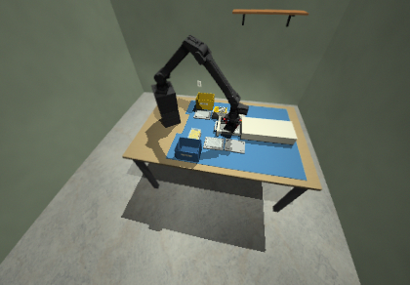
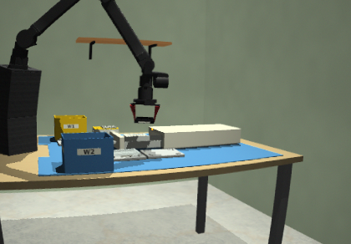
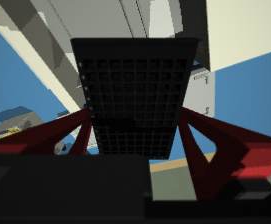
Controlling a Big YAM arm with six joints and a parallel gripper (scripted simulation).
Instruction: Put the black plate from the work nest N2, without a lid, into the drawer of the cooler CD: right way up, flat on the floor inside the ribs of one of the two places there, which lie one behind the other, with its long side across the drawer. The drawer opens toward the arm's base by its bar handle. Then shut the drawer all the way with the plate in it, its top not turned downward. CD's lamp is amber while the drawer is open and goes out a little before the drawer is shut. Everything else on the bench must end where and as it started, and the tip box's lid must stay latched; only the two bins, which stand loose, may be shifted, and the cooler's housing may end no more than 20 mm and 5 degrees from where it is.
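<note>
Now: the drawer 12 cm below my hand, 9 cm to the left of it and 1 cm ahead of it. From my hand the other things lie so: work nest N2 (14 cm below, 10 cm to the right, 4 cm ahead); white plate (14 cm behind, 13 cm below, 9 cm to the right); black plate (right at my hand).
</note>
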